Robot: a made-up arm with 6 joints. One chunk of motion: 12 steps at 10 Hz.
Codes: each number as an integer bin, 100 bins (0 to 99) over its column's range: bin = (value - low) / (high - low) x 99, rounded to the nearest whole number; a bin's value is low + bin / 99 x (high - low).
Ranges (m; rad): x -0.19..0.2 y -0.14..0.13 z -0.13..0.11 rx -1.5..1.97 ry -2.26..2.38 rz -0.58..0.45
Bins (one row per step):
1: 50 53 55 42 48 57
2: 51 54 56 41 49 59
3: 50 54 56 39 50 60
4: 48 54 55 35 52 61
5: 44 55 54 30 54 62
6: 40 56 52 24 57 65
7: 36 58 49 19 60 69
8: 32 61 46 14 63 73
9: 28 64 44 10 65 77
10: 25 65 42 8 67 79
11: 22 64 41 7 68 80
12: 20 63 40 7 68 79
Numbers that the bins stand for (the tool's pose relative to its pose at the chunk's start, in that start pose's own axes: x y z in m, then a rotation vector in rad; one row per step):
1: 0.0070 0.0045 0.0033 -0.0279 -0.0103 0.0130
2: 0.0109 0.0073 0.0058 -0.0629 0.0366 0.0338
3: 0.0070 0.0073 0.0058 -0.1330 0.0834 0.0442
4: -0.0009 0.0073 0.0033 -0.2732 0.1772 0.0546
5: -0.0167 0.0100 0.0009 -0.4485 0.2709 0.0651
6: -0.0324 0.0127 -0.0039 -0.6588 0.4115 0.0963
7: -0.0482 0.0182 -0.0112 -0.8340 0.5521 0.1379
8: -0.0639 0.0264 -0.0185 -1.0093 0.6927 0.1795
9: -0.0797 0.0345 -0.0233 -1.1495 0.7865 0.2211
10: -0.0915 0.0373 -0.0282 -1.2196 0.8802 0.2419
11: -0.1033 0.0345 -0.0306 -1.2546 0.9271 0.2523
12: -0.1112 0.0318 -0.0330 -1.2546 0.9271 0.2419

